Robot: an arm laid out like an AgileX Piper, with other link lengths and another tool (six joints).
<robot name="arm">
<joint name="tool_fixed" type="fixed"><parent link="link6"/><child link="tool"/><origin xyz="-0.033 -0.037 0.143" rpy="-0.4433 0 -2.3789"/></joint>
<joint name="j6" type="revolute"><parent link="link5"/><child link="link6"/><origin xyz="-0.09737 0 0" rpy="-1.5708 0 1.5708"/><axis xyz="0 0 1"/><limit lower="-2.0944" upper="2.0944"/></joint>
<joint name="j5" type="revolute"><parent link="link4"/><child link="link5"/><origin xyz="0 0 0" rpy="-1.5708 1.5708 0"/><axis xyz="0 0 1"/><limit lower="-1.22" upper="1.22"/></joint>
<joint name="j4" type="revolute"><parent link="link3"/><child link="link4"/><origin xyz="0.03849 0.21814 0" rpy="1.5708 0 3.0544"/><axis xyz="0 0 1"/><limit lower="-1.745" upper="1.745"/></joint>
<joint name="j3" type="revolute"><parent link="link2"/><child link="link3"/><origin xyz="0.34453 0.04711 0" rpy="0 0 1.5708"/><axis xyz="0 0 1"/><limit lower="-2.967" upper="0"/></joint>
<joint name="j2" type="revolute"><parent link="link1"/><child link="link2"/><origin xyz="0 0 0" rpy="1.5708 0 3.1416"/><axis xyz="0 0 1"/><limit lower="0" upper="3.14"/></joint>
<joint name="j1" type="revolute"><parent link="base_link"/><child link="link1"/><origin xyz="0 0 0.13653" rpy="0 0 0"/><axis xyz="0 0 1"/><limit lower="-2.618" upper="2.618"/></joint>
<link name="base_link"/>
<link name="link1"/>
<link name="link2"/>
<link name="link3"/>
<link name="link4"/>
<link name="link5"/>
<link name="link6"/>
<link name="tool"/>
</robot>
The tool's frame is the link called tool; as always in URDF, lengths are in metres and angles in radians.
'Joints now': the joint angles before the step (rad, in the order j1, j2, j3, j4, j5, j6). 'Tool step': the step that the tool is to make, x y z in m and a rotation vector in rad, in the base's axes. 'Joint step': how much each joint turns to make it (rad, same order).
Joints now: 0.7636, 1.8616, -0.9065, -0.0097, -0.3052, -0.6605
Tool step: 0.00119, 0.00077, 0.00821, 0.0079, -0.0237, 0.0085
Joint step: 0.0000, -0.0142, 0.0000, -0.0051, -0.0084, -0.0088
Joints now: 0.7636, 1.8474, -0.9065, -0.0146, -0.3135, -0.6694
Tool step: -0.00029, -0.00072, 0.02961, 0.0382, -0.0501, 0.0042
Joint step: 0.0001, -0.0614, 0.0000, -0.0004, -0.0012, -0.0078
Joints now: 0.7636, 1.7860, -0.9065, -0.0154, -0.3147, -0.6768
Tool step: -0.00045, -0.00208, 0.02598, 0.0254, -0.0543, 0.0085
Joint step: 0.0000, -0.0531, 0.0000, 0.0024, -0.0036, -0.0233
